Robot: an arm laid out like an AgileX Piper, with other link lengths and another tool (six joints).
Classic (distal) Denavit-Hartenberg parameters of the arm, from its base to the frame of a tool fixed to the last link. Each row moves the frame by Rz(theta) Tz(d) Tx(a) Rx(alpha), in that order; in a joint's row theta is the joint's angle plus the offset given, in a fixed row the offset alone. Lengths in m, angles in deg.
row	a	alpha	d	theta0
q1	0	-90	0.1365	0
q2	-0.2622	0	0	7.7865
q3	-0.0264	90	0	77.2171
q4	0	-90	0.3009	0
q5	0	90	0	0
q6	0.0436	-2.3	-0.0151	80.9
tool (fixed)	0	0	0.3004	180
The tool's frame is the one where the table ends.
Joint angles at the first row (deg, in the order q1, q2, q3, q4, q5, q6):
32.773 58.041 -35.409 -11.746 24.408 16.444
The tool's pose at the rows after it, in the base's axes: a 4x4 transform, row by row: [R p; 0 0 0 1], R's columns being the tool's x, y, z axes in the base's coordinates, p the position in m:
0.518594 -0.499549 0.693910 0.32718; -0.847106 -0.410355 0.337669 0.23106; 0.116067 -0.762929 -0.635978 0.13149; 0 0 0 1
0.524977 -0.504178 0.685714 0.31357; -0.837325 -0.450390 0.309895 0.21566; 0.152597 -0.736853 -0.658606 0.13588; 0 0 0 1
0.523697 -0.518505 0.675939 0.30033; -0.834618 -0.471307 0.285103 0.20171; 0.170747 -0.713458 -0.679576 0.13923; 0 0 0 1
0.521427 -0.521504 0.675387 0.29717; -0.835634 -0.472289 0.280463 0.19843; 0.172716 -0.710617 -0.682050 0.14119; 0 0 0 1
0.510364 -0.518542 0.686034 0.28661; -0.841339 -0.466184 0.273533 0.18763; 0.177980 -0.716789 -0.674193 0.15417; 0 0 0 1
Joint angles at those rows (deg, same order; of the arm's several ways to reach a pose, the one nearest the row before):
32.772 55.692 -35.467 -11.916 27.272 15.640
32.774 51.681 -35.522 -12.091 33.231 13.409
32.774 48.073 -35.524 -12.090 38.616 12.205
32.773 47.041 -35.524 -12.089 39.877 12.089
32.771 42.514 -35.466 -12.145 43.831 11.800

